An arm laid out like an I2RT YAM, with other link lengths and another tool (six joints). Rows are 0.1 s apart.
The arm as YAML. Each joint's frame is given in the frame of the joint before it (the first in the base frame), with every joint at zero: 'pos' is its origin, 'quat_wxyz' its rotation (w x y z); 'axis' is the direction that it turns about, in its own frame. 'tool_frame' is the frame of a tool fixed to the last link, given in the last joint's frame.
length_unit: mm
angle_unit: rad
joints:
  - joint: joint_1
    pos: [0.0, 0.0, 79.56]
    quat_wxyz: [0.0, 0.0, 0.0, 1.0]
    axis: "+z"
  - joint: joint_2
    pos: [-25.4, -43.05, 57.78]
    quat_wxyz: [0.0, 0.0, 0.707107, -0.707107]
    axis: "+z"
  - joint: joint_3
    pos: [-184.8, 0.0, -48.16]
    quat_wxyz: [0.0, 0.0, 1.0, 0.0]
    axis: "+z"
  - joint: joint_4
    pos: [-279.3, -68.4, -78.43]
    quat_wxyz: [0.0, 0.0, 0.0, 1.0]
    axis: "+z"
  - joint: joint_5
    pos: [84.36, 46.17, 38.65]
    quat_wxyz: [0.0, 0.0, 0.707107, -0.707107]
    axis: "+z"
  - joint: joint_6
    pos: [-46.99, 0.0, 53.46]
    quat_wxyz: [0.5, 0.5, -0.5, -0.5]
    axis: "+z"
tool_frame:
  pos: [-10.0, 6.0, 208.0]
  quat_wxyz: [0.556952, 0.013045, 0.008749, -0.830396]
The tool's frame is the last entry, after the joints.
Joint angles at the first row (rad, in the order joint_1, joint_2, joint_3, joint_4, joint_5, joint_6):
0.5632 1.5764 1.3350 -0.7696 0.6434 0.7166
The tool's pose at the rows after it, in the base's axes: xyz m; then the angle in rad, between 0 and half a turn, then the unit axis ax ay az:
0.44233 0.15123 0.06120 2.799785 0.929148 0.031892 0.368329
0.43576 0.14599 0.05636 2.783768 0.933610 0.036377 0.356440
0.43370 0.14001 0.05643 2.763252 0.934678 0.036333 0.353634
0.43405 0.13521 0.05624 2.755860 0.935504 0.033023 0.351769
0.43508 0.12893 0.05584 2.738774 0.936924 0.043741 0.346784
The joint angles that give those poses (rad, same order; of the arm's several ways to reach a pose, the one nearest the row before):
0.5632 1.5765 1.3338 -0.8146 0.6395 0.7166
0.5617 1.5764 1.3312 -0.8429 0.6407 0.7166
0.5598 1.5765 1.3312 -0.8570 0.6556 0.7162
0.5514 1.5764 1.3311 -0.8612 0.6582 0.7158
0.5381 1.5764 1.3312 -0.8631 0.6586 0.6807

